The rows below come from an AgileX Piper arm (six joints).
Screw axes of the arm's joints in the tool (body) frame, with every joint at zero. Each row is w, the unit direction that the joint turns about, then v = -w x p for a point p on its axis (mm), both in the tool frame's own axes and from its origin. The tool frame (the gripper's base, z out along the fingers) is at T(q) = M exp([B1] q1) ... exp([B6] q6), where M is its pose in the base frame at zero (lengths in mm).
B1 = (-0.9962, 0, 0.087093, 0, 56.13, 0)
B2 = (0, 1, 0, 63.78, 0, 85.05)
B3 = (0, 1, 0, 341.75, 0, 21.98)
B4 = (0, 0, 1, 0, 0, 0)
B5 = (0, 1, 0, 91, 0, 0)
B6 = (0, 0, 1, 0, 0, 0)
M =
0.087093 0 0.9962 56.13
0 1 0 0
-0.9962 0 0.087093 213.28
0 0 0 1
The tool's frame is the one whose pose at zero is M.
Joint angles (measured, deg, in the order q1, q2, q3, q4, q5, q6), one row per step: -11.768, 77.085, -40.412, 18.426, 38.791, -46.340; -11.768, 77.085, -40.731, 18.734, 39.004, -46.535; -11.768, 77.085, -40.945, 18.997, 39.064, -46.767; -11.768, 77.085, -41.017, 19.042, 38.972, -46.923; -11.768, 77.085, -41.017, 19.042, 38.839, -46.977; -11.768, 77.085, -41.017, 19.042, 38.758, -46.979; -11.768, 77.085, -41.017, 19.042, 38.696, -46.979; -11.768, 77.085, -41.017, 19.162, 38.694, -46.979; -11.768, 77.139, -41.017, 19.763, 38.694, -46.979; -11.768, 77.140, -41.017, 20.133, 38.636, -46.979; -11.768, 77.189, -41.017, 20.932, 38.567, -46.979; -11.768, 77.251, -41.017, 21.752, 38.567, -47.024; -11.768, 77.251, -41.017, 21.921, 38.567, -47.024; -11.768, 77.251, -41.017, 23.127, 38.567, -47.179
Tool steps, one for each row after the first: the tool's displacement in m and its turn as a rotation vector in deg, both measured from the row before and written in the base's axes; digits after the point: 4 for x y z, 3 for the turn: 0.0009, 0.0002, 0.0014, 0.193, -0.200, 0.075; 0.0007, 0.0001, 0.0010, 0.108, -0.231, 0.092; 0.0004, -0.0001, 0.0004, -0.071, -0.180, 0.093; 0.0002, -0.0001, 0.0001, -0.069, -0.125, 0.012; 0.0001, -0.0001, 0.0000, -0.030, -0.072, -0.021; 0.0001, 0.0000, 0.0000, -0.022, -0.055, -0.017; 0.0000, 0.0001, 0.0000, 0.100, -0.023, -0.062; 0.0003, 0.0005, -0.0001, 0.515, -0.052, -0.310; 0.0002, 0.0003, 0.0001, 0.289, -0.115, -0.208; 0.0005, 0.0006, 0.0001, 0.654, -0.152, -0.434; 0.0004, 0.0007, 0.0000, 0.681, -0.089, -0.384; 0.0001, 0.0001, 0.0001, 0.141, -0.029, -0.088; 0.0005, 0.0010, 0.0004, 0.946, -0.235, -0.486
